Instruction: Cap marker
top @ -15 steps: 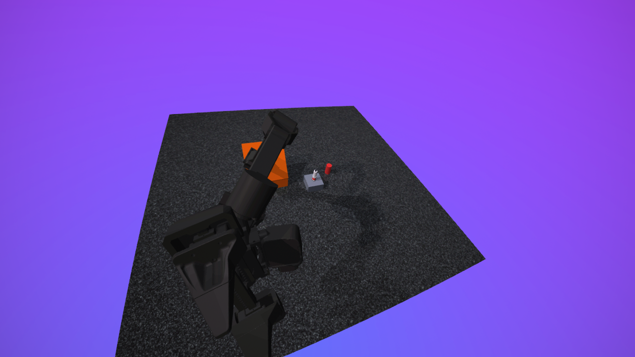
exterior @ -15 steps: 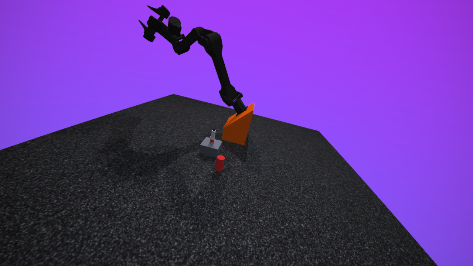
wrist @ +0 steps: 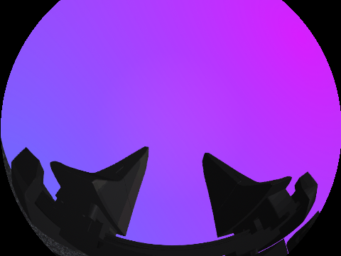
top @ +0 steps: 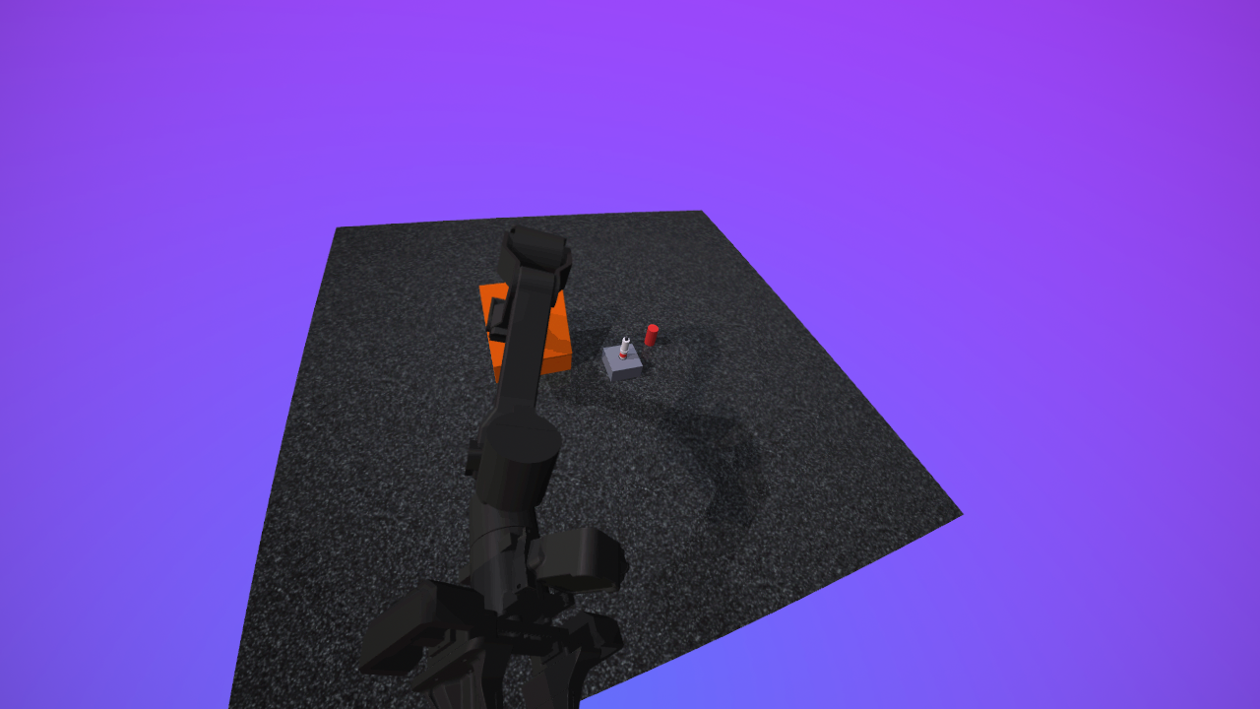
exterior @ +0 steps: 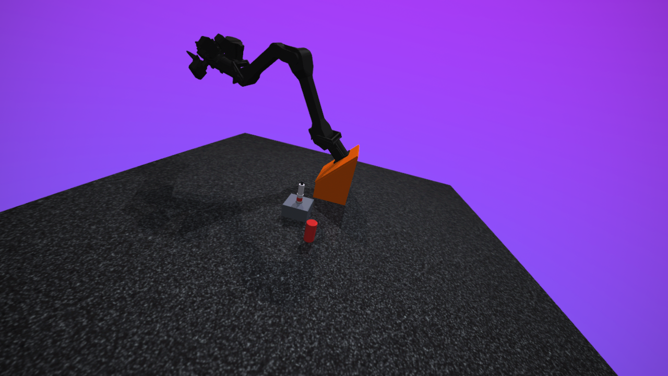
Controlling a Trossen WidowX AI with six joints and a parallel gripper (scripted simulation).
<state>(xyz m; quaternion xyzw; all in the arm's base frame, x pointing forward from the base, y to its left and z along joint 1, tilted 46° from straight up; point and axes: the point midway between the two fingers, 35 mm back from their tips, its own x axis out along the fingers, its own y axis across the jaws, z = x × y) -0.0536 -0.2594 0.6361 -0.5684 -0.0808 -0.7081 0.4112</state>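
The red cap is 67 cm to the left of my gripper tip, 39 cm ahead of it and 37 cm below it. From my gripper tip the other things lie so: grey holder block: 60 cm to the left, 38 cm below, 29 cm ahead.
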